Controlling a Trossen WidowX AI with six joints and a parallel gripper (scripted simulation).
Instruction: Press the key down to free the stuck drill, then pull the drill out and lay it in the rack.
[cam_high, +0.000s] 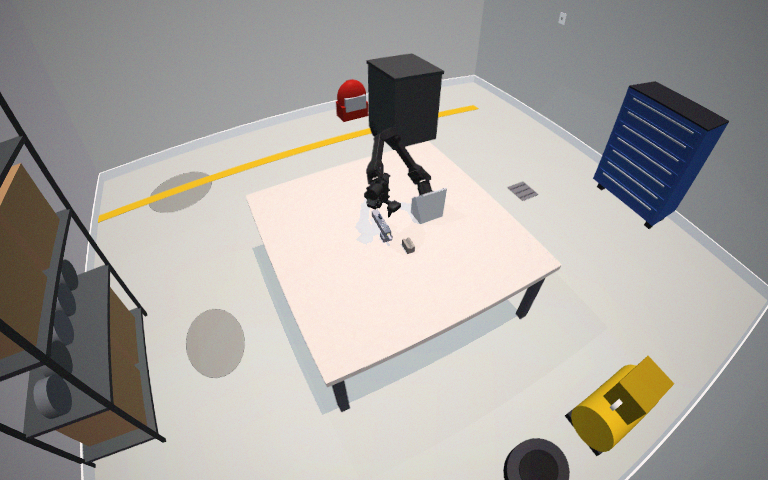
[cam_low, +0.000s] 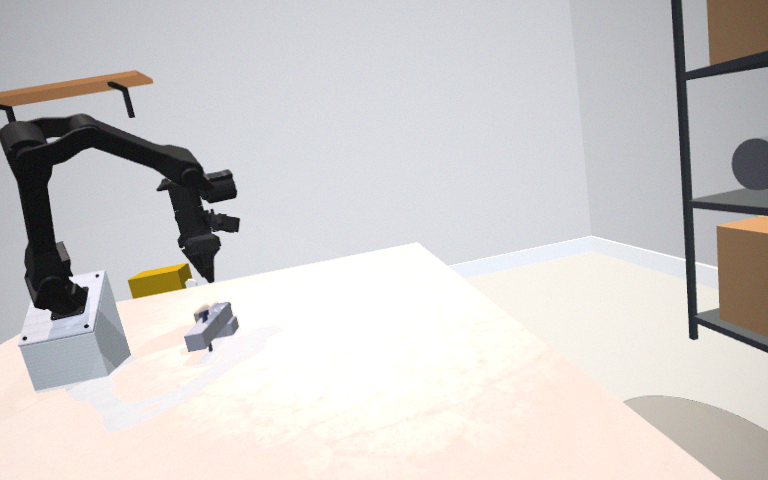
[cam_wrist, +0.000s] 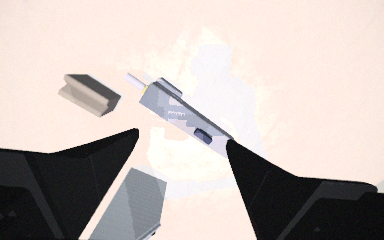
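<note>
My gripper tip is now 4 cm to the right of the drill and 9 cm above it. Also, from my gripper tip: beige rack 7 cm behind, 15 cm to the left, 12 cm below; dark blue key 1 cm behind, 4 cm to the right, 9 cm below; grey block 1 cm behind, 2 cm to the right, 10 cm below.
</note>
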